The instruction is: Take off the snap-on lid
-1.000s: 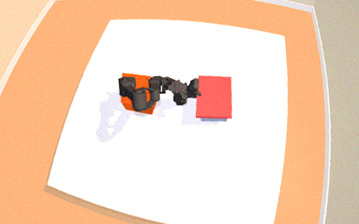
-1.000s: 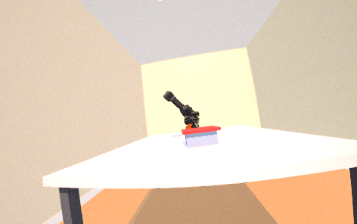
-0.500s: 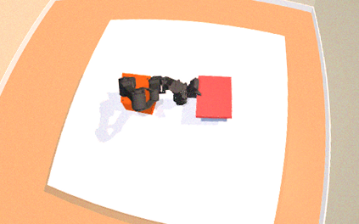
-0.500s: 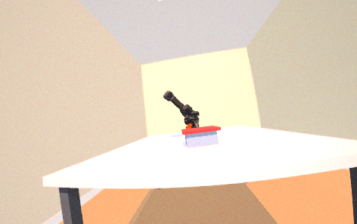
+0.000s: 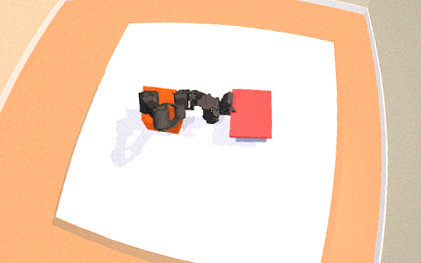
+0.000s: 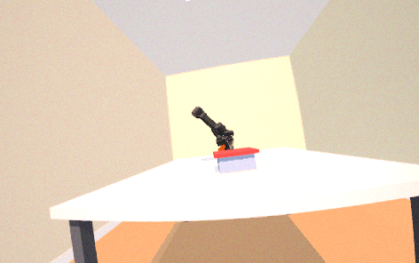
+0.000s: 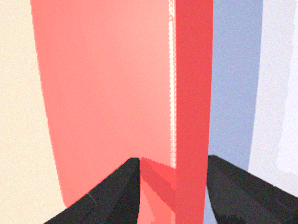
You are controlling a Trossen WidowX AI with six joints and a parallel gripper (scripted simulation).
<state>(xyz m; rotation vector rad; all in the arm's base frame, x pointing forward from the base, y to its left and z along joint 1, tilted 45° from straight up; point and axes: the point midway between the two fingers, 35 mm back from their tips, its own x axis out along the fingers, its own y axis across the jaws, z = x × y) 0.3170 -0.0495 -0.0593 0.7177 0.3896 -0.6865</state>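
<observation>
My gripper tip is 80 mm short of the red lid and 10 mm to the right of it. From my gripper tip the other things lie so: storage box (80 mm ahead, 40 mm below, 10 mm to the left).
</observation>
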